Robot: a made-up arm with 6 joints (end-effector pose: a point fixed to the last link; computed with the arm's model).
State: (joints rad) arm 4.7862 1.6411 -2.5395 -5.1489 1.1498 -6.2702
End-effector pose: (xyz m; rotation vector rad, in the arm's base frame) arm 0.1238 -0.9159 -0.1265 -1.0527 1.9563 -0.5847
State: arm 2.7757 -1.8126 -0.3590 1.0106 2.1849 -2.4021
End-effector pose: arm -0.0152 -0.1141 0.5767 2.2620 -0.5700 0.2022
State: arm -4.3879 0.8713 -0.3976 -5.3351 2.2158 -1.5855
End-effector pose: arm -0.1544 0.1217 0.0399 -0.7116 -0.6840 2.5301
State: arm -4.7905 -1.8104 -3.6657 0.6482 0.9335 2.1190
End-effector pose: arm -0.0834 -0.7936 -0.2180 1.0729 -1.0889 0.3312
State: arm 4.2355 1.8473 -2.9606 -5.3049 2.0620 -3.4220
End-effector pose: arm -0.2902 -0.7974 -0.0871 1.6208 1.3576 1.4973
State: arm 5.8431 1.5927 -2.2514 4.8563 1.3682 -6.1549
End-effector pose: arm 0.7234 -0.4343 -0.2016 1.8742 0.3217 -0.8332
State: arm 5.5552 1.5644 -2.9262 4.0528 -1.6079 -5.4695
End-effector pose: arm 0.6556 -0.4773 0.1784 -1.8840 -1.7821 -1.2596
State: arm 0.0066 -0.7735 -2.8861 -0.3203 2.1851 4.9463
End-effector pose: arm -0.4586 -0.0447 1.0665 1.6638 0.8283 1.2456
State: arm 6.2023 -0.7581 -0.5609 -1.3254 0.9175 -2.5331
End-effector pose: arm 0.3940 -0.0641 0.5797 0.0208 2.1756 -1.3117
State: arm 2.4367 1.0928 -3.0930 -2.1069 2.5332 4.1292
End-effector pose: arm -0.4842 0.5548 0.7517 0.2268 1.6319 -0.0786
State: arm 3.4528 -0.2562 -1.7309 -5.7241 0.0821 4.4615
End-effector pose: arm -0.4379 -0.1003 1.0971 0.9231 -0.8637 -0.8010
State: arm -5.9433 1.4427 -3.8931 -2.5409 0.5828 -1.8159
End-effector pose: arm 0.6834 0.2482 0.8051 0.0789 0.3760 -0.9757
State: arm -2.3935 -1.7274 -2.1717 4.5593 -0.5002 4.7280
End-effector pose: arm 0.7033 0.4887 0.6285 -1.0953 0.1881 -2.5289
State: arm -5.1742 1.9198 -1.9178 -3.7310 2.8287 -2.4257
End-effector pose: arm 0.1925 0.5237 -0.3346 -0.2840 -0.1507 -0.7210
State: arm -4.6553 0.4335 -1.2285 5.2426 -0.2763 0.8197
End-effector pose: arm -0.1354 0.7503 0.3451 -1.2736 -1.8834 -0.6930
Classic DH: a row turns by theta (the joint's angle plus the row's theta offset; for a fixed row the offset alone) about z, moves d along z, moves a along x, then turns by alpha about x. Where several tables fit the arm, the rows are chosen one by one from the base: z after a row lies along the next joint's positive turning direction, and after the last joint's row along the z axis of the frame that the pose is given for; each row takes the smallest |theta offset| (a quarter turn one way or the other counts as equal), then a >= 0, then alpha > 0; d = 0 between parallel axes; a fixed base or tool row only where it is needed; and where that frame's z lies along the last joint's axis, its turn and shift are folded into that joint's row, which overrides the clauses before.
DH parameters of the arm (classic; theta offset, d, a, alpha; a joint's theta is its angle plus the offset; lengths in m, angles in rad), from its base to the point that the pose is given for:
joint 1: 0 0.288 0 -1.5708
joint 2: -1.3848 0 0.4115 0
joint 3: 1.3848 0 0.1101 -1.5708
joint 4: 0 0.4864 0 1.5708
joint 5: 0 0 0.0817 -1.5708
joint 6: 0 0.1042 0 0

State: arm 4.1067 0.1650 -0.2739 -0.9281 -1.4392 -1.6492
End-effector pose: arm -0.1324 -0.3516 0.2772 1.5911 0.3889 0.1134
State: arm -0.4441 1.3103 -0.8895 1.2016 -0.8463 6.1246
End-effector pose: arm 0.2653 -0.2628 -0.1970 1.8802 -1.4504 0.1718
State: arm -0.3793 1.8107 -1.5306 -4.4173 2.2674 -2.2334
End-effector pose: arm 0.4038 -0.0246 -0.3865 -1.0041 0.2728 -1.1051
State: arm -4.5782 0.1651 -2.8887 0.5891 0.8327 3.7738
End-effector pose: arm -0.0534 0.3037 1.2755 -1.0331 1.3798 2.5247
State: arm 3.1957 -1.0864 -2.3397 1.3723 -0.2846 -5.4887
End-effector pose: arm 0.6001 0.1382 1.0476 0.1973 0.5085 2.2176
